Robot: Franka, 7 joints.
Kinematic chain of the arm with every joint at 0, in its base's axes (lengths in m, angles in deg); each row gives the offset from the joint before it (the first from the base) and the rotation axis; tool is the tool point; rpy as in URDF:
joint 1: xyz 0 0 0.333 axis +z
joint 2: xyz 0 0 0 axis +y
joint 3: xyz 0 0 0.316 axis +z
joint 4: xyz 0.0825 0 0 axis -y
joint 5: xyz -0.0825 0 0.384 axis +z
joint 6: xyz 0 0 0 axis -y
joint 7: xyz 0.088 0 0 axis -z
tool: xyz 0 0 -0.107 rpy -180 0 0
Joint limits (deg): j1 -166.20..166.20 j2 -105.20..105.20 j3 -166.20..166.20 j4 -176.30..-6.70 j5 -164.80..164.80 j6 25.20..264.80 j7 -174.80..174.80
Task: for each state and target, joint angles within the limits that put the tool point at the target. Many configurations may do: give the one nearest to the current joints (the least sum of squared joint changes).
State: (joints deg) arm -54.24 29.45 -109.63 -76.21 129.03 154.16 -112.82
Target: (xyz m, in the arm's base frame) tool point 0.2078 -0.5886 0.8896
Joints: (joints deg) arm -30.52 48.37 -102.64 -47.11 128.54 144.97 -112.82
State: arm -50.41 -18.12 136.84 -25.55 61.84 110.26 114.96
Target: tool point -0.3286 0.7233 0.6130
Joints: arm -53.79 -51.44 141.12 -32.74 63.42 121.41 114.96
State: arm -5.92 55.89 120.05 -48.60 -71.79 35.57 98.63
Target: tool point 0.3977 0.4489 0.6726
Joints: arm 10.23 58.28 117.03 -51.81 -72.94 45.79 98.63
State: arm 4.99 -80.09 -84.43 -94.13 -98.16 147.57 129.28
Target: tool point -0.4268 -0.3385 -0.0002
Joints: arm -22.82 -82.14 -126.96 -110.17 -97.87 138.36 129.28
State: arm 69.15 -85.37 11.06 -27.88 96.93 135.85 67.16
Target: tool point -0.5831 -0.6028 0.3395
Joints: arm 50.19 -92.46 12.54 -6.70 96.22 118.68 67.16
